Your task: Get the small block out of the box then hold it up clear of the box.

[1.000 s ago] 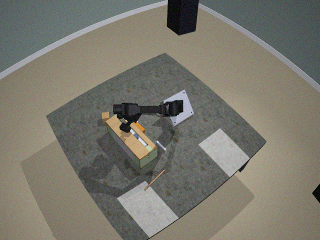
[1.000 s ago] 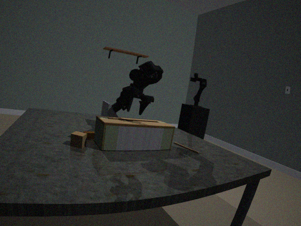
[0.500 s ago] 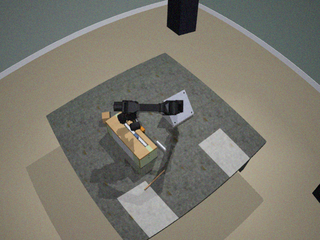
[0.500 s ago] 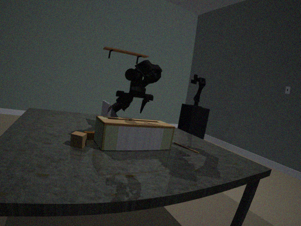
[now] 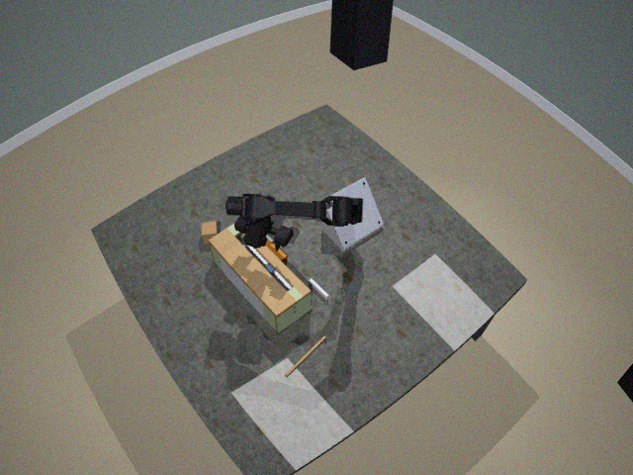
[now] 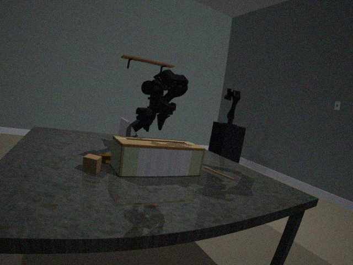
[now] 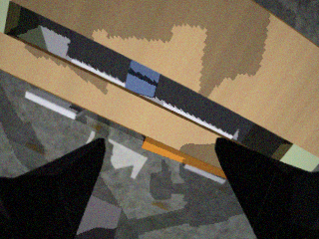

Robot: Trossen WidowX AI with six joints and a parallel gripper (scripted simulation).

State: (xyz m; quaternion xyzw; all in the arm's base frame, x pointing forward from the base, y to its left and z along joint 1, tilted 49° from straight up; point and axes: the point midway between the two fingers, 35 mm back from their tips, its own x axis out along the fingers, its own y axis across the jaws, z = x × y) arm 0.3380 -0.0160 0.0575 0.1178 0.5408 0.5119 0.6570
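Now: gripper tip 1 cm short of the box, 2 cm to the right of it and 11 cm above it. The rest, counted from my gripper tip: small blue block (2 cm ahead, 4 cm to the left, 8 cm below); then tan cube (11 cm ahead, 26 cm to the right, 14 cm below); then orange bar (5 cm behind, 12 cm to the right, 15 cm below).
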